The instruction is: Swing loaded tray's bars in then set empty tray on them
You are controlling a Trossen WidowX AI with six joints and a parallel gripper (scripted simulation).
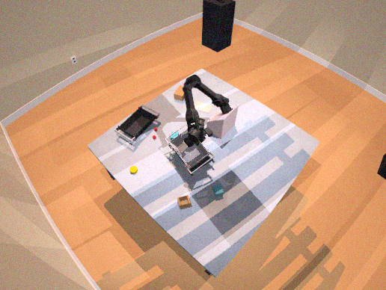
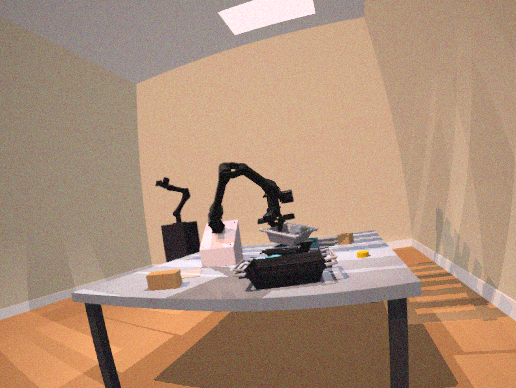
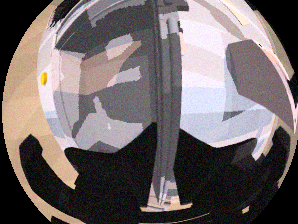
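Now: gripper tip 70 mm short of the grey tray, 20 mm to the left of it and 10 mm below it. The rest, counted from my gripper tip: yellow disc 400 mm ahead, 220 mm to the right, 100 mm below; orange block 340 mm behind, 520 mm to the right, 80 mm below; brown box 330 mm ahead, 190 mm to the left, 100 mm below.
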